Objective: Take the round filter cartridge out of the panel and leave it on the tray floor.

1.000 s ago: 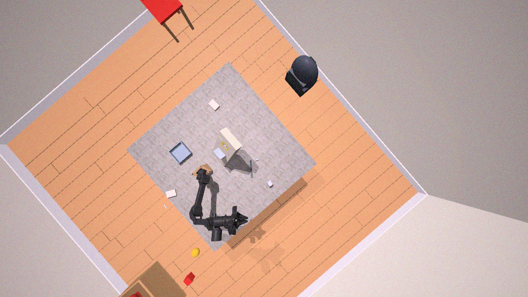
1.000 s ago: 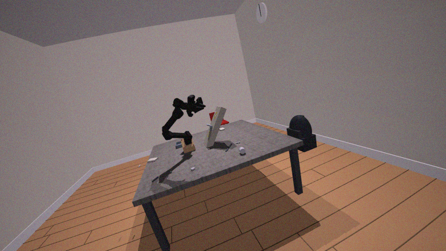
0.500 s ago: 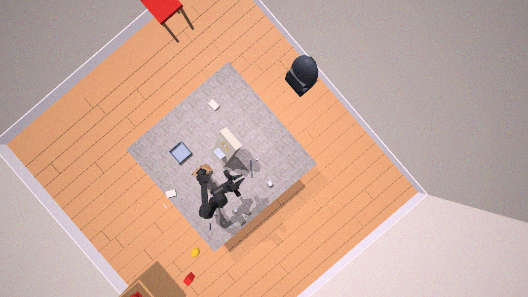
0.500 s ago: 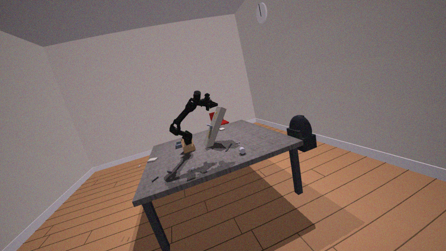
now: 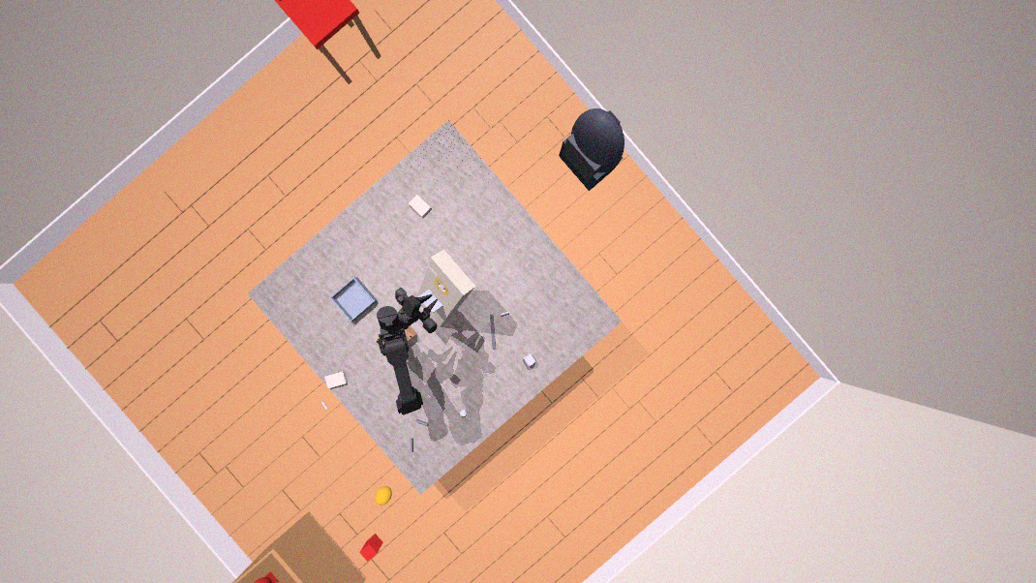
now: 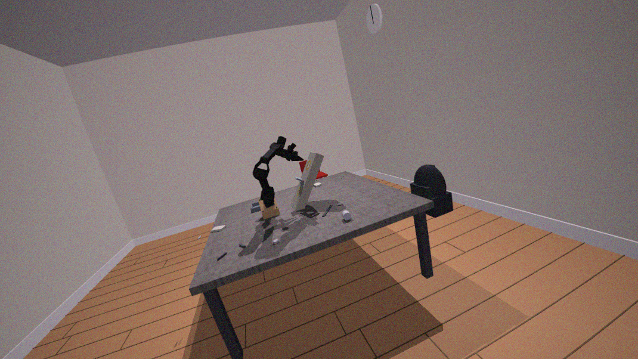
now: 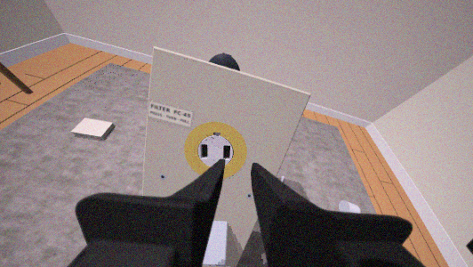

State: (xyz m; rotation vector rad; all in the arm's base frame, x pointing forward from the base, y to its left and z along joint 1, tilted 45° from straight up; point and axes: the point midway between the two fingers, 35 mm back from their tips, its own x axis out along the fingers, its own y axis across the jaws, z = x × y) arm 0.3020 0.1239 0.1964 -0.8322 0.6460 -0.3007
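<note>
Now: gripper tip 6 cm above the round grey filter cartridge, 5 cm short of it and 2 cm to the right of it. Also, from my gripper tip: grey-blue tray (35 cm behind, 34 cm to the left, 32 cm below); small cylinder (47 cm to the right, 30 cm below, 3 cm ahead).
</note>
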